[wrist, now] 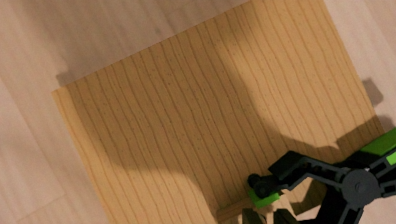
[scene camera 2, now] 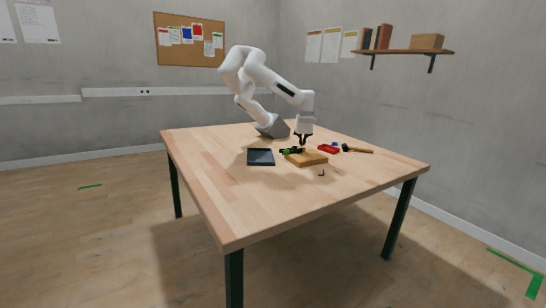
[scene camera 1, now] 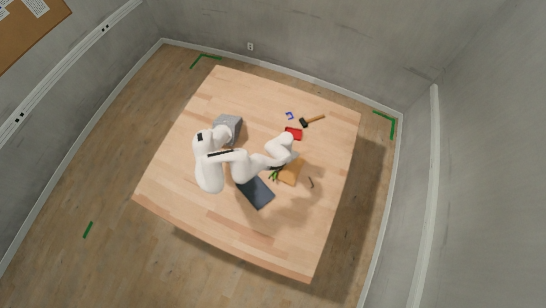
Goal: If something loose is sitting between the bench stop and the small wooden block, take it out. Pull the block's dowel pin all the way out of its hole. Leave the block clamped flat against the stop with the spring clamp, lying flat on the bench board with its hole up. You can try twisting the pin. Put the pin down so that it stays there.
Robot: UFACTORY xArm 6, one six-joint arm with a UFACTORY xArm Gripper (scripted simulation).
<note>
In view: a dark flat tray [scene camera 1: 258,193] and a bench stop [wrist: 182,124].
The wrist view does not show the dark flat tray: it is out of frame.
</note>
